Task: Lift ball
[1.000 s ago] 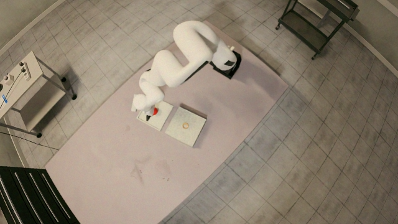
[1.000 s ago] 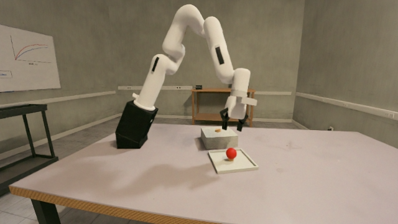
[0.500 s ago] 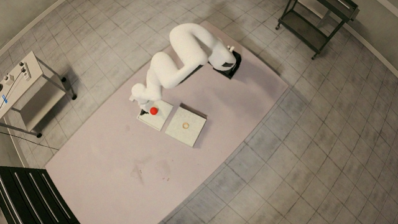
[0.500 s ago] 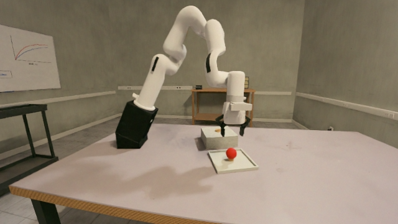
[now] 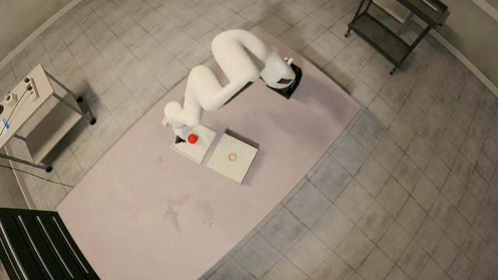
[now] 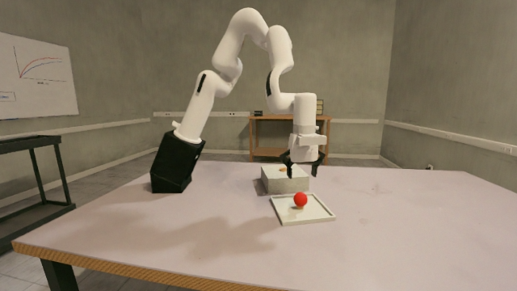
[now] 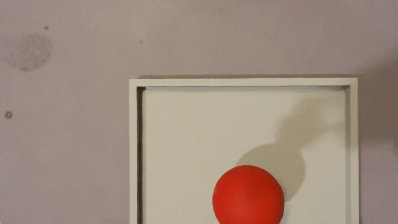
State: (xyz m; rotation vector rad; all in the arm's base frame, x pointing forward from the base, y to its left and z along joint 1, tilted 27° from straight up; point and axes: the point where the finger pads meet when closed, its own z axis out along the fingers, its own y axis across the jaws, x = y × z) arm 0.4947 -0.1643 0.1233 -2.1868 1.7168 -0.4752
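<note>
The red ball lies 100 mm below my hand. The rest, counted from my hand: white tray 130 mm below; block 230 mm to the left, 80 mm below, 60 mm behind.
</note>
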